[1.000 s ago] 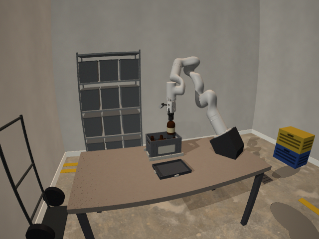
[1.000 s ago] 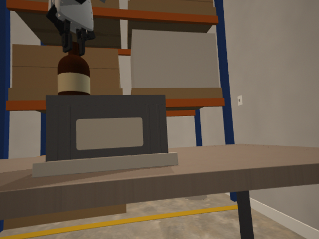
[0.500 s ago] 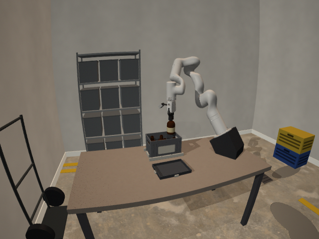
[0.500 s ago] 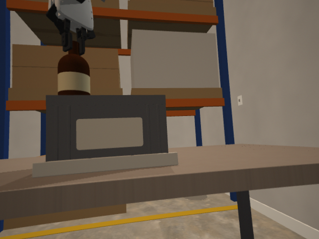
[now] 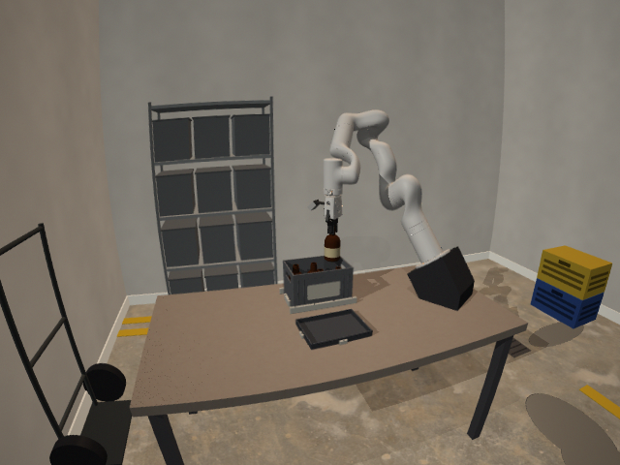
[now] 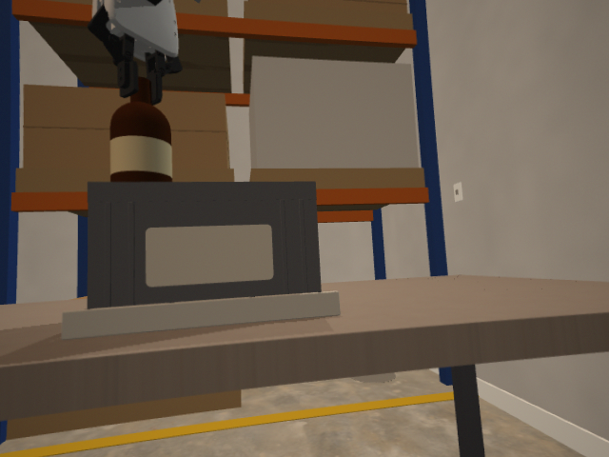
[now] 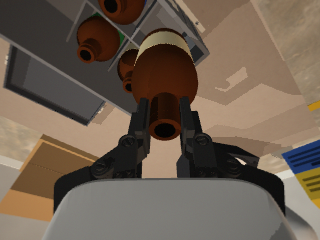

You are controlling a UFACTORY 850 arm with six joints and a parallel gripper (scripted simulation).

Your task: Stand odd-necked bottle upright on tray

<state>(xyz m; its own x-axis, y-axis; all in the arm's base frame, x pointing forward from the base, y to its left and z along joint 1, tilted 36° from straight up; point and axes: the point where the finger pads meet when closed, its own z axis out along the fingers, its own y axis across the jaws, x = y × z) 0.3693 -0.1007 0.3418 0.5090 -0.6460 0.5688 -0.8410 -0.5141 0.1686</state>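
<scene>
Now: the bottle 7 cm below my hand. Round my hand: black tray (19 cm ahead, 29 cm to the left, 31 cm below); dark grey crate (10 cm ahead, 2 cm to the left, 24 cm below).
</scene>
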